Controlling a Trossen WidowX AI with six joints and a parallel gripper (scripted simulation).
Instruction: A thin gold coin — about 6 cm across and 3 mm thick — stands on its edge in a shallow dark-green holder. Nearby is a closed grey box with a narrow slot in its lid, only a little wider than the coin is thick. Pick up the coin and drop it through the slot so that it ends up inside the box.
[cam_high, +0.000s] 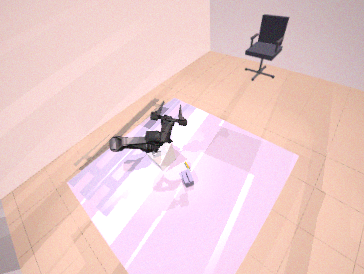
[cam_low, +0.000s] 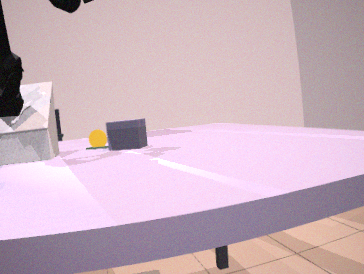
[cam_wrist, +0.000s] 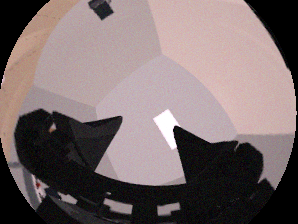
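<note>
My gripper tip is 580 mm above the coin and 20 mm short of it.
</note>
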